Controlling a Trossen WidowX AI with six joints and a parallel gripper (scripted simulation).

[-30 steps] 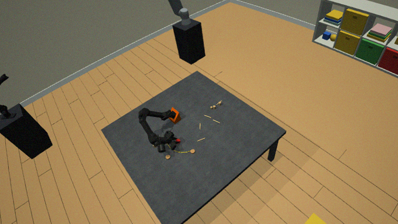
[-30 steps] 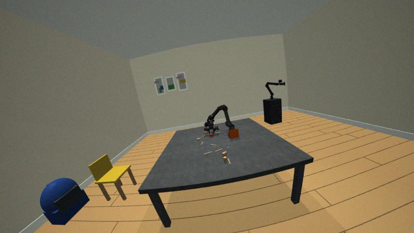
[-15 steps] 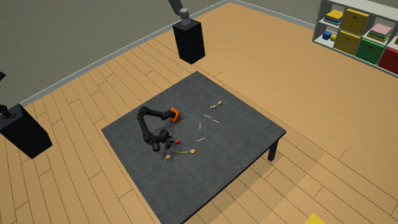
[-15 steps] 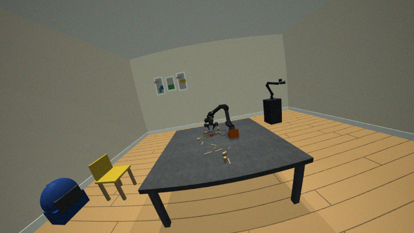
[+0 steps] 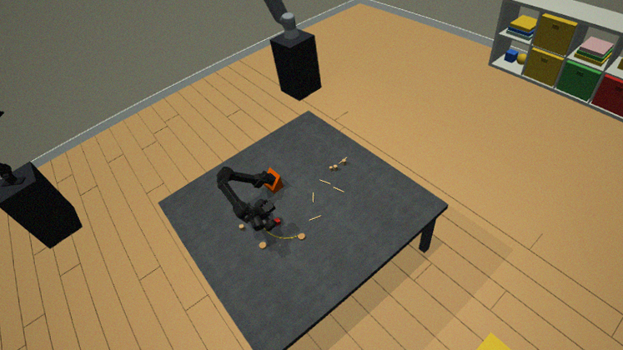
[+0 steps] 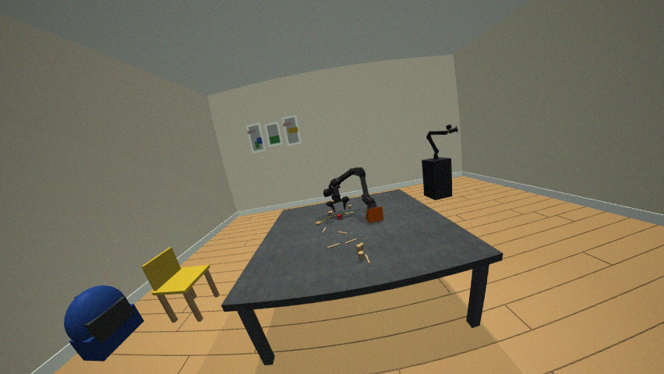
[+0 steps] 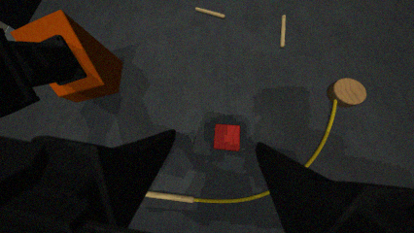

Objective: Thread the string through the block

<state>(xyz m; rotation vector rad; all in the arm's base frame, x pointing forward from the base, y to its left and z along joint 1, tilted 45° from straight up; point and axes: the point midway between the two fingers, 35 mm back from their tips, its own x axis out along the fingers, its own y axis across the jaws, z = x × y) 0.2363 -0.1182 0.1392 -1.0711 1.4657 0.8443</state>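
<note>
My gripper tip is now 4 cm above the red block and 1 cm short of it. Round my gripper tip: round wooden button (19 cm ahead, 5 cm below, 4 cm to the left); then thin wooden stick (7 cm to the right, 7 cm behind, 5 cm below).
</note>
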